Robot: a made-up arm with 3 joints.
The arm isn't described. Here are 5 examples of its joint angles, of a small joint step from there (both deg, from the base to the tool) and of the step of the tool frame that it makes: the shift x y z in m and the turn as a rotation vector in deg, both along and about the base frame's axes.
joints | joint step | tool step
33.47 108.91 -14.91 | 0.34 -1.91 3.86 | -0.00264 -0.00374 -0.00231 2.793 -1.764 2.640
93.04 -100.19 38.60 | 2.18 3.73 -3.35 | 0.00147 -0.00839 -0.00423 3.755 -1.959 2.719
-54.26 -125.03 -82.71 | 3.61 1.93 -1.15 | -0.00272 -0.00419 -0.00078 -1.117 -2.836 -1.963
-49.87 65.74 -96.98 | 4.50 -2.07 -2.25 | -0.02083 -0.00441 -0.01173 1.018 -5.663 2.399
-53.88 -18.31 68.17 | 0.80 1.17 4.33 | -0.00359 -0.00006 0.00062 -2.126 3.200 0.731
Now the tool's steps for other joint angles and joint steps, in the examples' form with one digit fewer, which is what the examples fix.
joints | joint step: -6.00 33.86 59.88 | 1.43 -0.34 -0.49
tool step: -0.0026 0.0001 -0.0059 -0.12 -1.87 0.27
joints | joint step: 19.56 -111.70 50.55 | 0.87 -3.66 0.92
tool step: -0.0017 0.0080 -0.0003 -1.39 -1.56 3.24
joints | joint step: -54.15 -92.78 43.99 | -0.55 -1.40 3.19
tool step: 0.0007 0.0039 -0.0006 -0.39 0.06 3.34
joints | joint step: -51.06 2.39 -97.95 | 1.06 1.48 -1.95
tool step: -0.0055 0.0013 0.0006 -1.09 -2.96 -0.79
